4 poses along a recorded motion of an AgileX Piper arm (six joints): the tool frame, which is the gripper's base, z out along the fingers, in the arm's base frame.
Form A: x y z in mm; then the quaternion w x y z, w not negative.
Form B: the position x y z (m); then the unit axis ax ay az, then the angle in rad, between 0 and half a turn. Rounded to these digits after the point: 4 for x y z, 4 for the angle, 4 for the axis.
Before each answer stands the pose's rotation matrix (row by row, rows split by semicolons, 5 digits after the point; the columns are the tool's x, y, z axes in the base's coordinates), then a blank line. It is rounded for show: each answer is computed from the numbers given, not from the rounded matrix.
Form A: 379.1 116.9 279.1 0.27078 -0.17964 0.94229 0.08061
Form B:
-0.78882 -0.38220 0.48134; -0.29489 0.92246 0.24920; -0.53927 0.05463 -0.84036

0.3791 0.1169 0.2791 -0.1866 0.9789 0.0837 2.5932
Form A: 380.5 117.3 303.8 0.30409 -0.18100 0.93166 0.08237
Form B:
-0.74954 -0.38735 0.53680; -0.28716 0.92091 0.26356; -0.59643 0.04340 -0.80149

0.3805 0.1173 0.3038 -0.1900 0.9780 0.0865 2.5236
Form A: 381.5 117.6 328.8 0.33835 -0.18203 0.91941 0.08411
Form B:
-0.70477 -0.39164 0.59154; -0.27780 0.91958 0.27784; -0.65278 0.03148 -0.75689

0.3815 0.1176 0.3288 -0.1934 0.9770 0.0894 2.4513
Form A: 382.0 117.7 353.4 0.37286 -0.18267 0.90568 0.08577
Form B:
-0.65522 -0.39484 0.64404; -0.26692 0.91855 0.29158; -0.70671 0.01914 -0.70724

0.3820 0.1177 0.3534 -0.1969 0.9761 0.0924 2.3774
